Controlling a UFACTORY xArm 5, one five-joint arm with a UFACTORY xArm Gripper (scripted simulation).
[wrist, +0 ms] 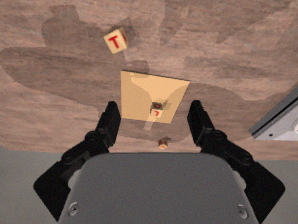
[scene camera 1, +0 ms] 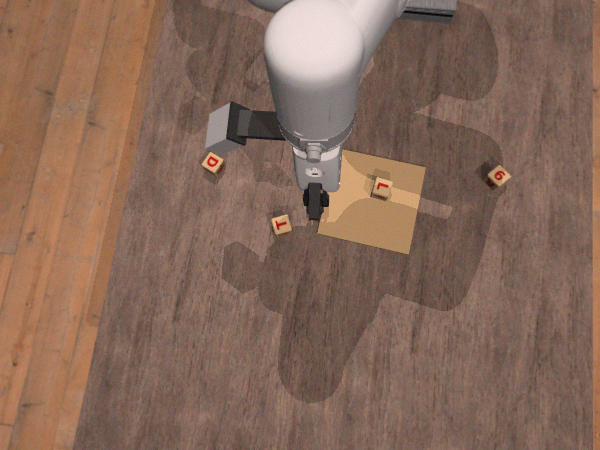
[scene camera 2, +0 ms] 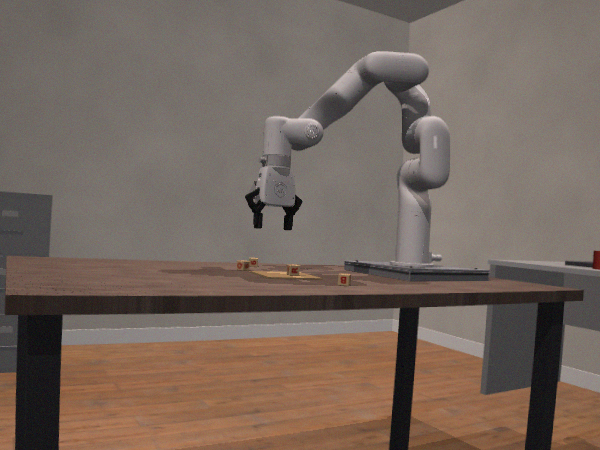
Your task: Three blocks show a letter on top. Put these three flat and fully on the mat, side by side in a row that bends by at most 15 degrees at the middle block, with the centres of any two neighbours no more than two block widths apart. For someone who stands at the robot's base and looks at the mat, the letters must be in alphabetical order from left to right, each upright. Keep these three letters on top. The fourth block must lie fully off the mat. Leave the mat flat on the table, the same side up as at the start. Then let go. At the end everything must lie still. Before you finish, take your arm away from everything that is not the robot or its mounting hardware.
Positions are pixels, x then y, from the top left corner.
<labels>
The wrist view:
gripper: 153,109
tan mat: 138,90
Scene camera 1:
gripper: 317,170
tan mat: 353,215
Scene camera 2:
gripper: 273,229
</labels>
